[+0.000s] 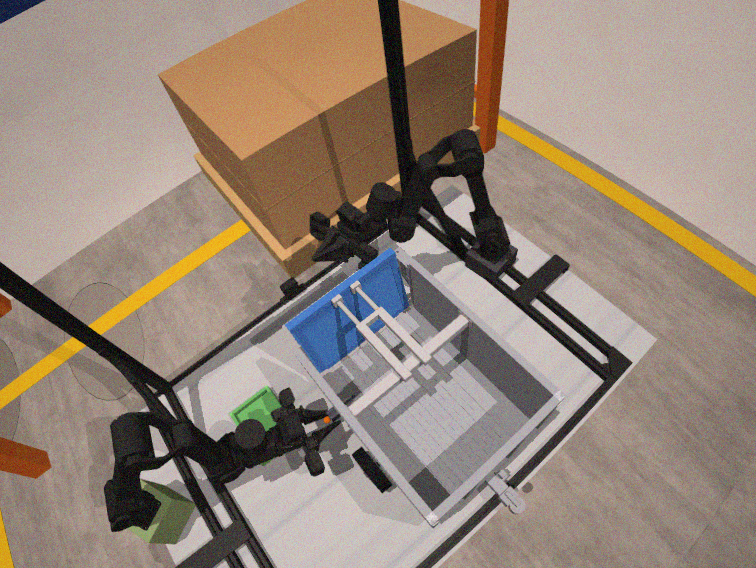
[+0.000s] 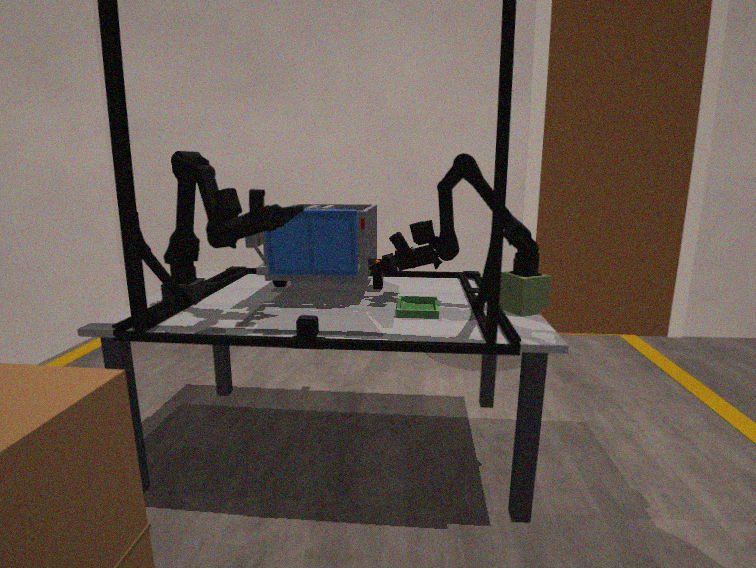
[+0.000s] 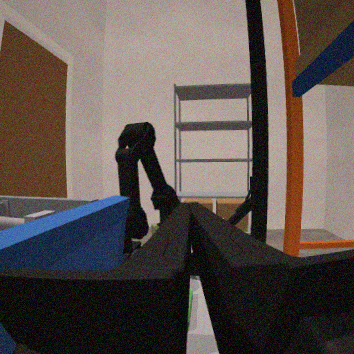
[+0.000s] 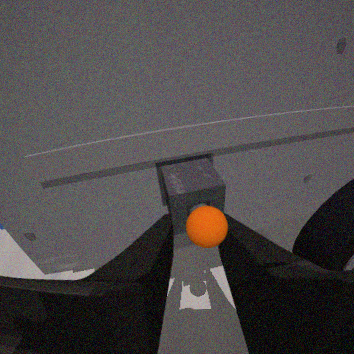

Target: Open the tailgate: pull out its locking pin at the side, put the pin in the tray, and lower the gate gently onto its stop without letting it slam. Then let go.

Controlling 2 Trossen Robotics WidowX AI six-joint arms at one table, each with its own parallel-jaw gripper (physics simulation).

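Places are measured from the left arm's base along level axes (x down, y back, z left), in centimetres.
Where they show: left gripper, fingertip midpoint: (image 1: 313, 259) (image 2: 303, 207) (image 3: 187, 210); right gripper, fingertip midpoint: (image 1: 337, 416) (image 2: 370, 268) (image 4: 194, 221); left arm's base at its link origin: (image 1: 492, 250) (image 2: 183, 281); right arm's base at its link origin: (image 1: 143, 509) (image 2: 525, 273).
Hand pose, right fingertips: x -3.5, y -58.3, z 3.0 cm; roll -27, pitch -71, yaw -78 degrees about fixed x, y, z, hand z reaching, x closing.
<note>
Each offset is from my right fingertips to the centre of the thing. "spot": to the spot under its first point.
The blue tailgate (image 1: 331, 333) (image 2: 314, 242) (image 3: 63, 239) stands upright at the end of the grey box (image 1: 489, 344) (image 2: 368, 237). My left gripper (image 1: 359, 255) (image 2: 294, 212) (image 3: 187, 210) is shut and empty. It sits at the gate's top edge on its outer side. My right gripper (image 1: 325, 422) (image 2: 377, 264) (image 4: 194, 221) is shut on the orange knob of the locking pin {dx -2.3, dy +1.3, dz -0.1 cm} (image 1: 326, 419) (image 4: 206, 226), just off the grey pin block {spot: dx -3.2, dy -1.4, dz -0.5 cm} (image 4: 193, 189) on the box's side wall. The green tray {dx +8.6, dy -13.6, dz -14.4 cm} (image 1: 254, 407) (image 2: 416, 307) lies on the table beside the right gripper.
A green bin (image 1: 164, 515) (image 2: 525, 293) stands at the table corner by the right arm's base. A black block {spot: dx -0.6, dy -2.8, dz +13.4 cm} (image 1: 371, 469) lies beside the box. A black frame {spot: dx -31.4, dy +56.9, dz -32.0 cm} (image 1: 398, 101) (image 2: 117, 169) rings the table. A large cardboard box (image 1: 308, 107) stands behind.
</note>
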